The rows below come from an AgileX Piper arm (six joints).
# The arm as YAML. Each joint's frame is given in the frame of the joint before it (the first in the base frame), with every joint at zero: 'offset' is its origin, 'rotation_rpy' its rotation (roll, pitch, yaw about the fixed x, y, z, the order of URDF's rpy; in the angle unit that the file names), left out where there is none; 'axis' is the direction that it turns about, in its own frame. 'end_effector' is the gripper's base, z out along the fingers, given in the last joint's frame.
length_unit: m
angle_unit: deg
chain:
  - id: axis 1
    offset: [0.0, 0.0, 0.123]
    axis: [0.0, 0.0, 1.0]
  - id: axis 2
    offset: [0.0, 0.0, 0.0]
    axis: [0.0, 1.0, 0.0]
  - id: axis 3
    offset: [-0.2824, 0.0, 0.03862]
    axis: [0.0, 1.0, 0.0]
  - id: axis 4
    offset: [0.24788, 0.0, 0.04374]
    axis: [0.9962, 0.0, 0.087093]
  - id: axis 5
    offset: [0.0, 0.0, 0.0]
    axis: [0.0, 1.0, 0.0]
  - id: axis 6
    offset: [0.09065, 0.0, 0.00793]
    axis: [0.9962, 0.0, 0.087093]
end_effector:
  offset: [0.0, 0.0, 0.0]
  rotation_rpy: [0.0, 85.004, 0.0]
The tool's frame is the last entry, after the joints.
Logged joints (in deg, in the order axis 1, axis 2, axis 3, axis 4, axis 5, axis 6), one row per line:
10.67 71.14 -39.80 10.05 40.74 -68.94
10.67 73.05 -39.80 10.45 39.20 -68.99
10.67 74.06 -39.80 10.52 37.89 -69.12
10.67 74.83 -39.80 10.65 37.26 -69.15
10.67 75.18 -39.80 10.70 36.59 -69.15
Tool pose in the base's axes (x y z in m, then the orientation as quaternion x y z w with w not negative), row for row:
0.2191 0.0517 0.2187 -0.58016 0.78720 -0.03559 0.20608
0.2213 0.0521 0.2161 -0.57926 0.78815 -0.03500 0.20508
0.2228 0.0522 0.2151 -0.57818 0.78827 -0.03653 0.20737
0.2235 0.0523 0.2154 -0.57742 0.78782 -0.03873 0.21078
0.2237 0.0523 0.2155 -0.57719 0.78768 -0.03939 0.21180
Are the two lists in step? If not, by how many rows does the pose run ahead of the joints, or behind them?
The pose runs 2 rows ahead of the joints: the pose in row i belongs to the joints in row i + 2.
